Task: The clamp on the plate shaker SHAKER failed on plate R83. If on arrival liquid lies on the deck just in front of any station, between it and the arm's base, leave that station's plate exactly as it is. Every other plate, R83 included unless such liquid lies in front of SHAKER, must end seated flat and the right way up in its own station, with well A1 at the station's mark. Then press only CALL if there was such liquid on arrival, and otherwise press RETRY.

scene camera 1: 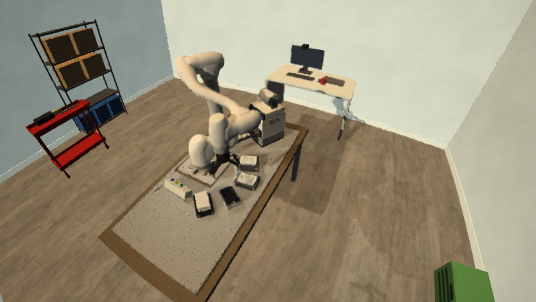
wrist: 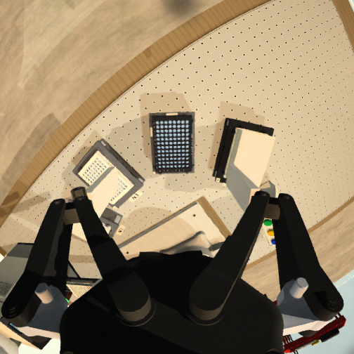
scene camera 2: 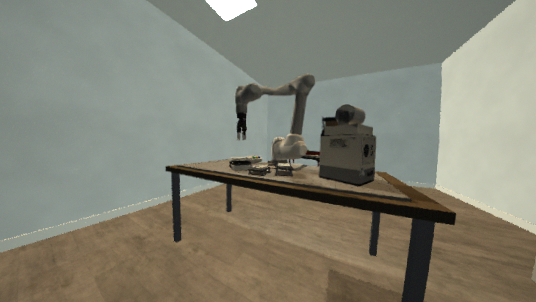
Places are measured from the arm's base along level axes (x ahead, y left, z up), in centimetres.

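Where they show: gripper, fingertip midpoint: (scene camera 1: 226, 176) (scene camera 2: 241, 139); arm's base at its link origin: (scene camera 1: 202, 164).
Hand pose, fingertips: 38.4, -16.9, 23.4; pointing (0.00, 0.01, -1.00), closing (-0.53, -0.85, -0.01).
Each offset is from my fingertips to the centre of the thing, as dx, dy, dz.
My gripper (scene camera 1: 224, 167) (scene camera 2: 241, 136) (wrist: 171, 175) is open and empty, high above the deck. A black plate with pale-blue wells @[-0.1, +0.1, -18.2] (scene camera 1: 230, 197) (wrist: 172, 145) sits in the middle station, wells up. A pale plate @[-12.4, -13.5, -18.4] (scene camera 1: 202, 201) (wrist: 255, 152) with no wells visible stands in the black station to its right in the wrist view, looking offset or tilted. A pale welled plate @[+1.9, +19.9, -20.2] (scene camera 1: 247, 180) (wrist: 92, 167) is in station N3, partly hidden by a finger. Another pale plate @[-6.4, +35.4, -18.0] (scene camera 1: 249, 162) is in the station beyond. The button box @[-36.6, -13.4, -20.2] (scene camera 1: 178, 188) (wrist: 270, 232) is partly hidden in the wrist view. I cannot make out liquid or the SHAKER label.
A large instrument @[-12.2, +75.8, -1.6] (scene camera 1: 271, 127) (scene camera 2: 345, 155) stands on the table beyond the stations. The arm's base plate (wrist: 165, 225) lies near the stations. A red cart (scene camera 1: 60, 117), a shelf rack (scene camera 1: 108, 60), a desk (scene camera 1: 280, 74) and a green cabinet (scene camera 1: 470, 287) stand around the table.
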